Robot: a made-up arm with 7 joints. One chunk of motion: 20 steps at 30 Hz.
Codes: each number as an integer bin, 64 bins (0 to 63) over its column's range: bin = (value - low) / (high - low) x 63, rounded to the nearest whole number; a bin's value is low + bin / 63 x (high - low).
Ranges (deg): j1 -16..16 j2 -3..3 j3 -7..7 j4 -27..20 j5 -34..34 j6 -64..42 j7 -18..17
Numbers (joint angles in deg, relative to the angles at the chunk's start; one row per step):
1: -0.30 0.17 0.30 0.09 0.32 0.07 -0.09
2: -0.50 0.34 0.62 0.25 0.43 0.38 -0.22
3: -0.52 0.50 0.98 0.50 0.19 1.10 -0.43
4: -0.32 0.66 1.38 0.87 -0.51 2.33 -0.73
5: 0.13 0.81 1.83 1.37 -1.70 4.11 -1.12
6: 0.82 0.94 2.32 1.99 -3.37 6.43 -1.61
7: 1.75 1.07 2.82 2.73 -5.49 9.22 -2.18
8: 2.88 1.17 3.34 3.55 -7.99 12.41 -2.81
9: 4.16 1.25 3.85 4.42 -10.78 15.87 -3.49
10: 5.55 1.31 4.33 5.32 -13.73 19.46 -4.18
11: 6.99 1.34 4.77 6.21 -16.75 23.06 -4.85
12: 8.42 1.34 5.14 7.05 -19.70 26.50 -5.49
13: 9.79 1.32 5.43 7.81 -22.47 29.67 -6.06
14: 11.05 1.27 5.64 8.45 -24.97 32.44 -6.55
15: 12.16 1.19 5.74 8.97 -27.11 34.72 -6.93
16: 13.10 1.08 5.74 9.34 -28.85 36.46 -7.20
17: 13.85 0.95 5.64 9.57 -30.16 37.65 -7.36
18: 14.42 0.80 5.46 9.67 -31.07 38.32 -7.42
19: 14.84 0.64 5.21 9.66 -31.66 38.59 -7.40
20: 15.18 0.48 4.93 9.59 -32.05 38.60 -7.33
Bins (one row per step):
1: 31 33 33 36 32 38 32
2: 31 35 34 37 32 38 32
3: 30 37 36 37 32 39 32
4: 31 38 38 37 31 39 31
5: 32 40 40 38 30 40 30
6: 33 41 42 39 28 42 30
7: 35 43 44 40 26 44 28
8: 37 44 47 41 24 45 27
9: 40 45 49 42 22 47 26
10: 42 45 51 43 19 50 25
11: 45 46 53 45 16 52 24
12: 48 46 55 46 13 54 23
13: 51 45 56 47 11 56 21
14: 53 45 57 48 8 57 21
15: 55 44 57 48 6 59 20
16: 57 43 57 49 5 60 19
17: 59 41 57 49 4 60 19
18: 60 40 56 49 3 61 19
19: 61 38 55 49 2 61 19
20: 61 37 54 49 2 61 19

